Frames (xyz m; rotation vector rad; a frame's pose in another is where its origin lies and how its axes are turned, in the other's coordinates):
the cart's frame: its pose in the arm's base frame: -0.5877 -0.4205 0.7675 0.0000 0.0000 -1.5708
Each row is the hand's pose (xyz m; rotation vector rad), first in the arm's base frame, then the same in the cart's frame.
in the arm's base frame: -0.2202 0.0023 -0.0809 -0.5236 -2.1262 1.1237
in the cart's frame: -0.4228 0.3675 -0.8484 -1.3072 2.1614 -1.6272
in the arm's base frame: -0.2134 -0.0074 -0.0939 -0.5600 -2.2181 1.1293
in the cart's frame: -0.4131 0.3743 -0.8614 -1.3045 2.1856 -1.4987
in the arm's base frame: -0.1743 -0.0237 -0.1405 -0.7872 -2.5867 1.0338
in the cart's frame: -0.3968 0.4134 -0.9080 -1.2439 2.3321 -0.9628
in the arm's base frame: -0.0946 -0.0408 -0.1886 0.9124 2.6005 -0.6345
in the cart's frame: -0.3797 0.4931 -0.9561 -1.1252 2.3415 -0.1249
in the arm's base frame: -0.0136 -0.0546 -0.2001 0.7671 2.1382 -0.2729
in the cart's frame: -0.3659 0.5741 -0.9676 -0.9899 2.0975 0.5542
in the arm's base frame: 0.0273 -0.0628 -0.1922 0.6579 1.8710 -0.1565
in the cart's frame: -0.3577 0.6150 -0.9597 -0.9014 1.8791 0.8440
